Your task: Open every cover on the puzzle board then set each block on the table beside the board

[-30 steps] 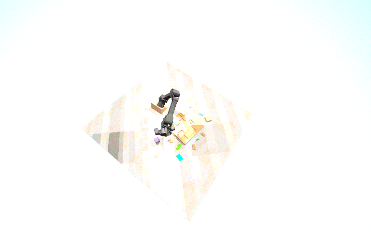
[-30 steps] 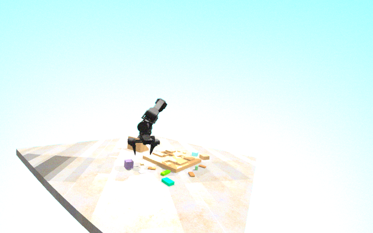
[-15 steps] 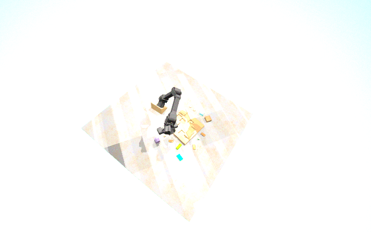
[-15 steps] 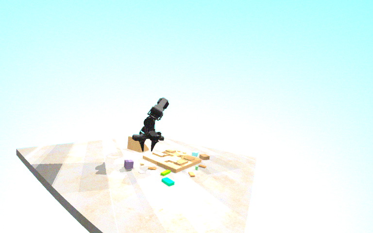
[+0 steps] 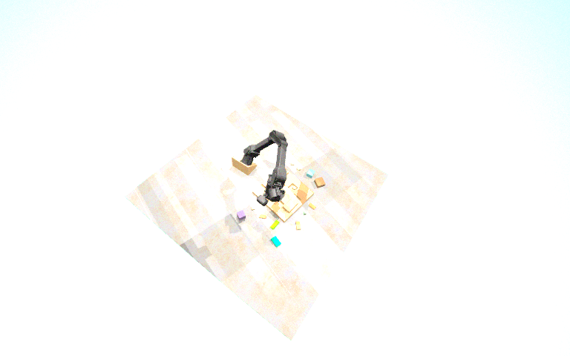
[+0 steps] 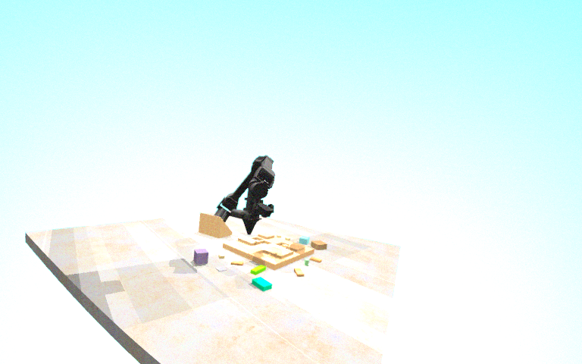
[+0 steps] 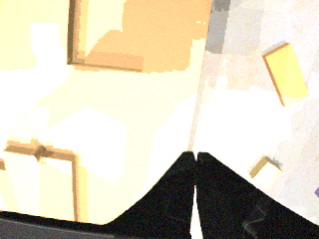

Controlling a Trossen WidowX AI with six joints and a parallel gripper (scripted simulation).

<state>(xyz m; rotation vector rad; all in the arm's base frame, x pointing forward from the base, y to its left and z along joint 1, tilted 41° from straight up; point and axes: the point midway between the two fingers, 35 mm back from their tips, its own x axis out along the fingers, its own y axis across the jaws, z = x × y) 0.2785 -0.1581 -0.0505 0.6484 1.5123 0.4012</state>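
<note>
Now: gripper tip 150 mm to the right of the tan puzzle board, 70 mm above it and 40 mm short of it. The rest, counted from my gripper tip: purple cube 160 mm to the right, 100 mm behind, 70 mm below; then teal block 180 mm to the right, 170 mm ahead, 90 mm below; then bright green bar 100 mm ahead, 90 mm to the right, 90 mm below.
</note>
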